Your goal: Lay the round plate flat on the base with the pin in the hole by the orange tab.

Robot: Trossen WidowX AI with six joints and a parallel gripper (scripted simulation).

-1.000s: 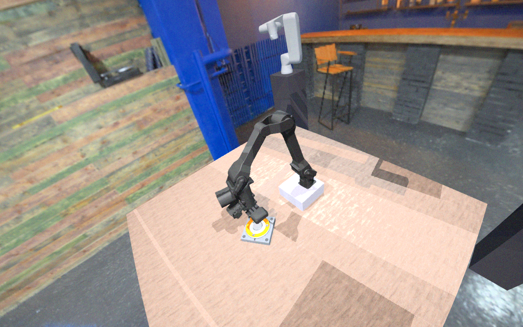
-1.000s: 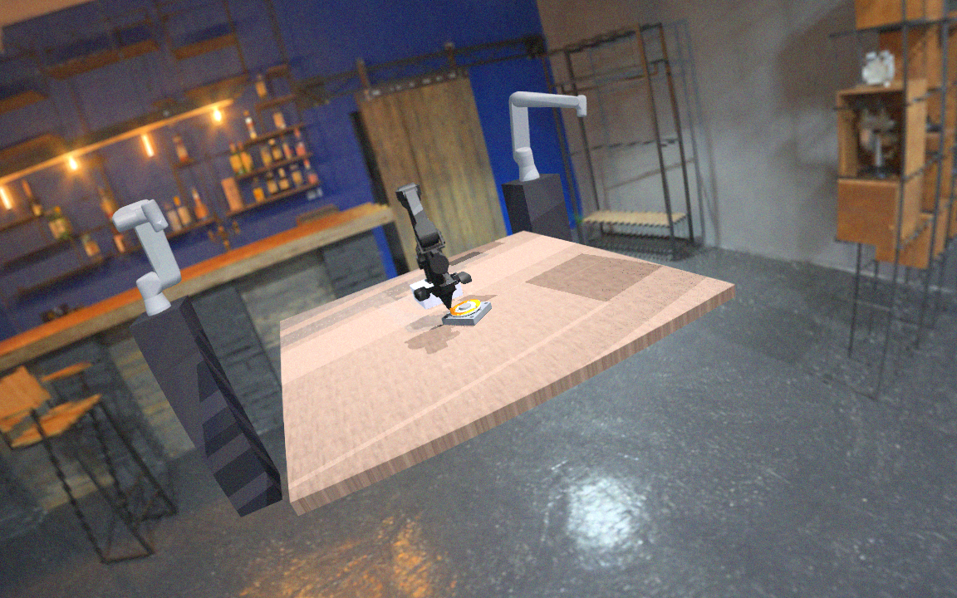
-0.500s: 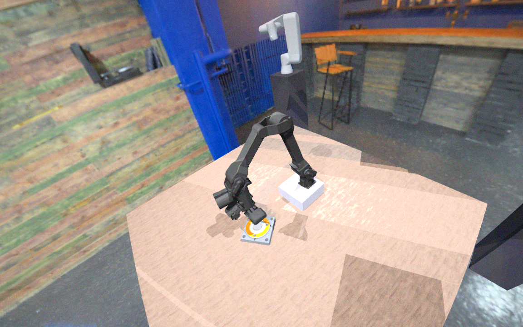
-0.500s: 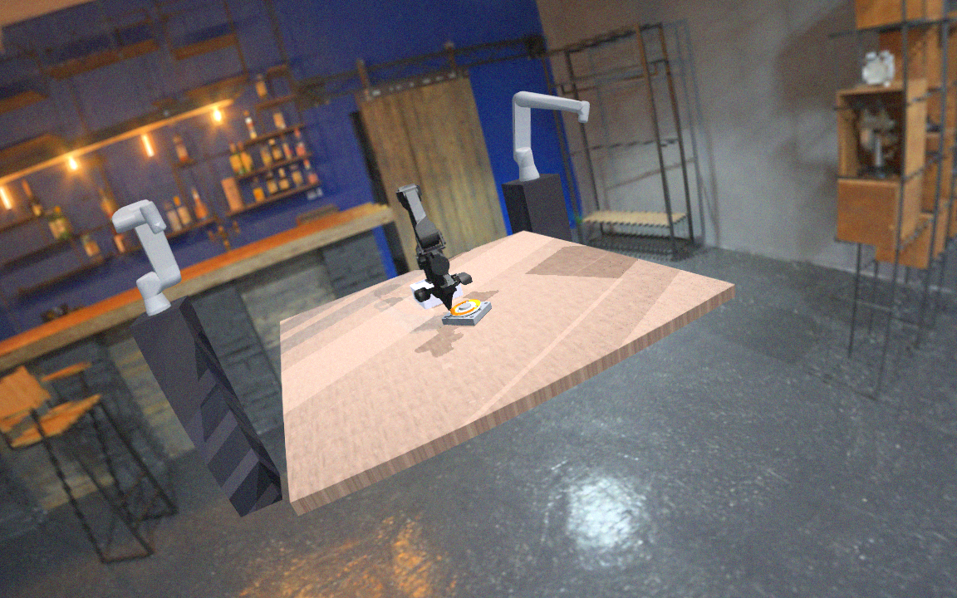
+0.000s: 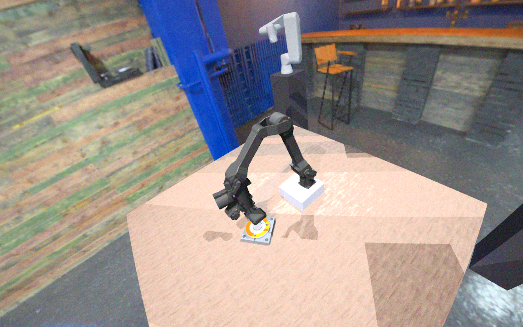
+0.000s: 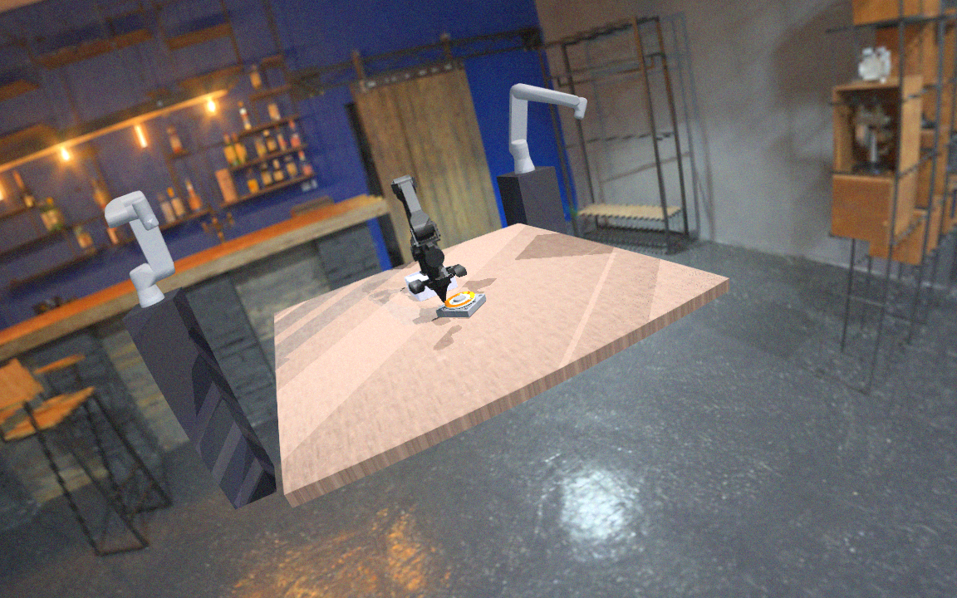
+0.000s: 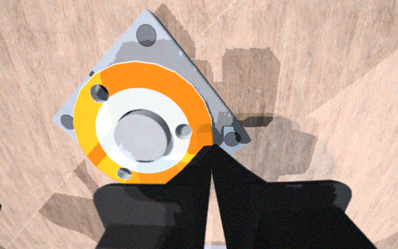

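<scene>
The square grey base is 1 cm ahead of my gripper tip, 5 cm to the left of it and 2 cm below it.
</scene>
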